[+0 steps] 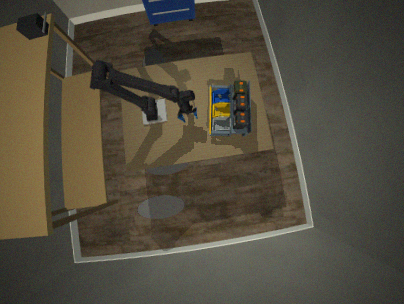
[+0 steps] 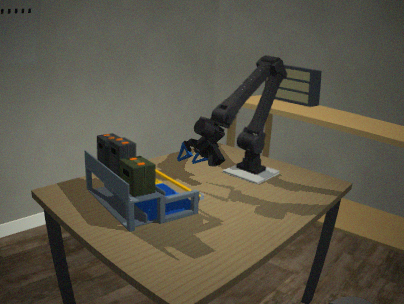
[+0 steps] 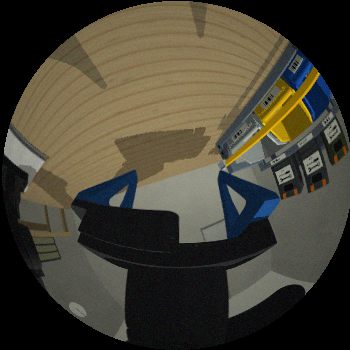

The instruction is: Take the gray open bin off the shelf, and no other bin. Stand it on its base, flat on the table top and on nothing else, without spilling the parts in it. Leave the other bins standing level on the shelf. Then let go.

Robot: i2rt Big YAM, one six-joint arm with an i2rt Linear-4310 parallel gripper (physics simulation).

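Note:
The gray open bin sits in the shelf, at the end beside the yellow bin. The blue bin is at the shelf's other end. A yellow bar runs along the shelf's front. My gripper is open and empty, above the table between the arm's base and the shelf front, apart from the gray bin. The gray bin's contents are too small to make out.
Two dark cases and a green case stand on the shelf's rear level. The arm's white base plate is on the wooden table.

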